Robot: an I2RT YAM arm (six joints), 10 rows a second.
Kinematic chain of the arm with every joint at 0, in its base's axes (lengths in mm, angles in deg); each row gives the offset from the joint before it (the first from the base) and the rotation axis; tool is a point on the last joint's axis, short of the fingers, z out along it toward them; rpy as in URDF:
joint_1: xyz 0 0 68 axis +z
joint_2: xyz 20 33.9 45.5 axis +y
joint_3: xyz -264 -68.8 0 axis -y
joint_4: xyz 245 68.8 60 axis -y
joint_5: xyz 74 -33.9 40.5 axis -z
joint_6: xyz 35.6 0 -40.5 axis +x
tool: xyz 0 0 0 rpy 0 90 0
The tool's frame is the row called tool.
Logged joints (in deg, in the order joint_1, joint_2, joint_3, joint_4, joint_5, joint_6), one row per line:
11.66, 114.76, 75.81, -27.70, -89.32, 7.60
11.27, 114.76, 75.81, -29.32, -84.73, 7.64
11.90, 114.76, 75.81, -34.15, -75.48, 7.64
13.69, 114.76, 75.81, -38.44, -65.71, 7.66
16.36, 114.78, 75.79, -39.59, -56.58, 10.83
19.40, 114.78, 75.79, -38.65, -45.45, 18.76
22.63, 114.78, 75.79, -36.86, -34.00, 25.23
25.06, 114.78, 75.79, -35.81, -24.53, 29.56
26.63, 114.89, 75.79, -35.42, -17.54, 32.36
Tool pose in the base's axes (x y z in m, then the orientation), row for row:
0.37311, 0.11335, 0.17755, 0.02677, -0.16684, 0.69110, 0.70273
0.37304, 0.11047, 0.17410, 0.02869, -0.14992, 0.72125, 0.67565
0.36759, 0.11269, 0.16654, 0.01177, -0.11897, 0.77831, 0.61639
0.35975, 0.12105, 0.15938, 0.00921, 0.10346, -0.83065, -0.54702
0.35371, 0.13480, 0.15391, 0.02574, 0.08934, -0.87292, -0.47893
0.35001, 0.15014, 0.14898, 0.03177, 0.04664, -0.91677, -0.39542
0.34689, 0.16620, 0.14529, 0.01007, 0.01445, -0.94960, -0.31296
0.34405, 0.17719, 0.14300, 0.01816, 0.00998, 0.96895, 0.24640
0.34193, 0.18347, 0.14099, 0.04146, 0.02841, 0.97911, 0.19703
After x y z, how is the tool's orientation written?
As a quaternion, w x y z.
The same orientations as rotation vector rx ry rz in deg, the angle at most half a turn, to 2 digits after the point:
-29.53, 122.32, 124.38
-26.50, 127.51, 119.44
-21.26, 139.06, 110.13
18.51, -148.65, -97.89
15.82, -154.60, -84.82
8.23, -161.76, -69.77
2.58, -169.84, -55.97
1.78, 172.42, 43.85
4.98, 171.73, 34.56

